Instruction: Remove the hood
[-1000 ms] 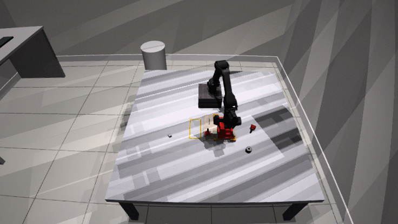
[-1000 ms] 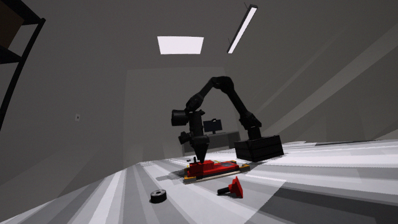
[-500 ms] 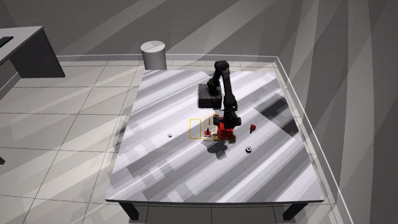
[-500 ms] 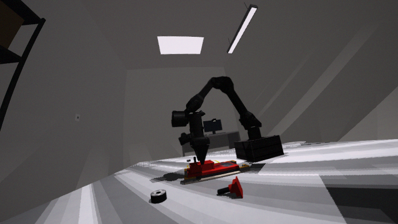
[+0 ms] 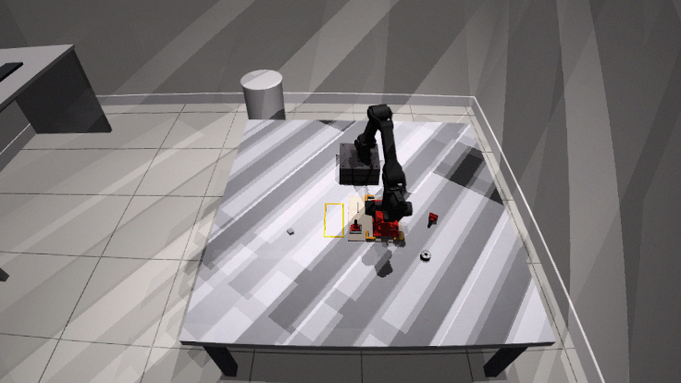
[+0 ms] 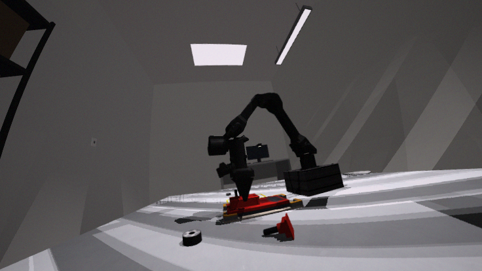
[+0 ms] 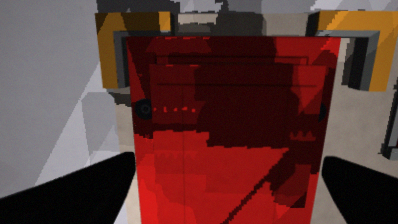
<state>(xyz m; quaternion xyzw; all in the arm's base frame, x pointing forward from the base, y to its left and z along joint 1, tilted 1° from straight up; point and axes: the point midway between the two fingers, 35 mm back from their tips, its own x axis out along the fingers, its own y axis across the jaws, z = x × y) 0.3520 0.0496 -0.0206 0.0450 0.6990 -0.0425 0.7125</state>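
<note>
My gripper tip is now right at the red hood. The rest, counted from my gripper tip: small grey piece: 1 cm behind, 40 cm to the right, 4 cm below; black wheel: 16 cm ahead, 13 cm to the left, 4 cm below.
</note>
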